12 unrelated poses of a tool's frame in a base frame.
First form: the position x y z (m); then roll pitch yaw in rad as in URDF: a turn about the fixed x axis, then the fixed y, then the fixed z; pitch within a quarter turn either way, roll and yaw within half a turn.
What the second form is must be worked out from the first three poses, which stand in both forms.
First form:
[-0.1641, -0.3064, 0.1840, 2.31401, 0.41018, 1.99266]
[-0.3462, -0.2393, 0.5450, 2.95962, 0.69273, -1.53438]
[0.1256, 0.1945, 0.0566, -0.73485, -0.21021, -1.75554]
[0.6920, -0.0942, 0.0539, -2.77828, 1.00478, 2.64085]
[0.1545, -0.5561, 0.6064, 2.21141, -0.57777, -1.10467]
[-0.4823, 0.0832, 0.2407, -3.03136, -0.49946, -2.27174]
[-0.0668, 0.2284, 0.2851, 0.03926, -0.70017, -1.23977]
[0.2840, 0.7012, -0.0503, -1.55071, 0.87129, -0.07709]
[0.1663, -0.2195, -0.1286, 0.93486, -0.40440, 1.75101]
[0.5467, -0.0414, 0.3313, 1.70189, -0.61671, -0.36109]
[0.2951, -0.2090, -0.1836, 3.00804, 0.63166, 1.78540]
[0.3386, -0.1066, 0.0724, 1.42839, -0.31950, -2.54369]
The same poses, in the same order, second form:
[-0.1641, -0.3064, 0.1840, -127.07, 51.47, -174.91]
[-0.3462, -0.2393, 0.5450, 88.36, -11.75, -140.62]
[0.1256, 0.1945, 0.0566, -104.32, 43.43, -2.29]
[0.6920, -0.0942, 0.0539, -123.46, 31.43, 125.98]
[0.1545, -0.5561, 0.6064, 62.74, -34.71, 127.52]
[-0.4823, 0.0832, 0.2407, 125.50, -12.88, 153.51]
[-0.0668, 0.2284, 0.2851, -75.14, -14.26, -37.96]
[0.2840, 0.7012, -0.0503, 49.86, 5.30, -89.26]
[0.1663, -0.2195, -0.1286, 107.35, 56.45, 8.92]
[0.5467, -0.0414, 0.3313, 37.36, -16.23, 96.38]
[0.2951, -0.2090, -0.1836, -100.24, 14.76, 145.81]
[0.3386, -0.1066, 0.0724, -156.77, -31.36, -80.92]

